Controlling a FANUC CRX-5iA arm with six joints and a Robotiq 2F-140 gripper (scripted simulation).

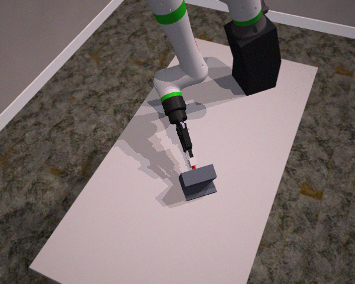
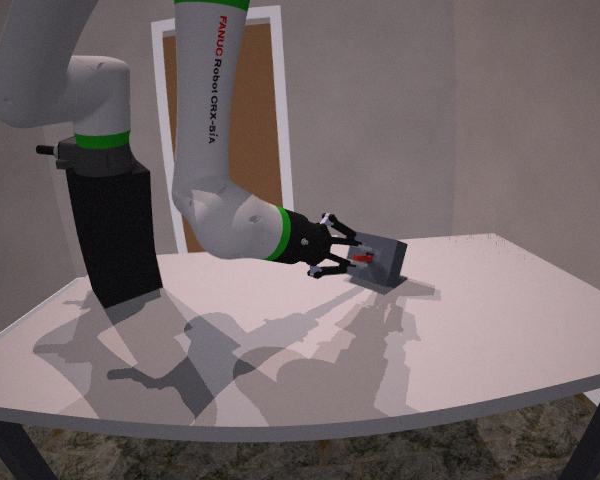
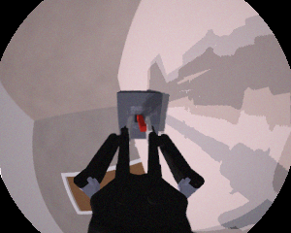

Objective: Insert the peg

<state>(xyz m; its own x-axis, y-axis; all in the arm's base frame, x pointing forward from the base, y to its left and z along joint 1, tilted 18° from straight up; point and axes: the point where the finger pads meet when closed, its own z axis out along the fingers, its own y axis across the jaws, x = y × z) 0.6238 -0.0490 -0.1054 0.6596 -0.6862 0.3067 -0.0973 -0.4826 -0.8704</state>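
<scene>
Now: hand 20 mm short of the red peg, 20 mm to the right of it and 20 mm above it.
</scene>
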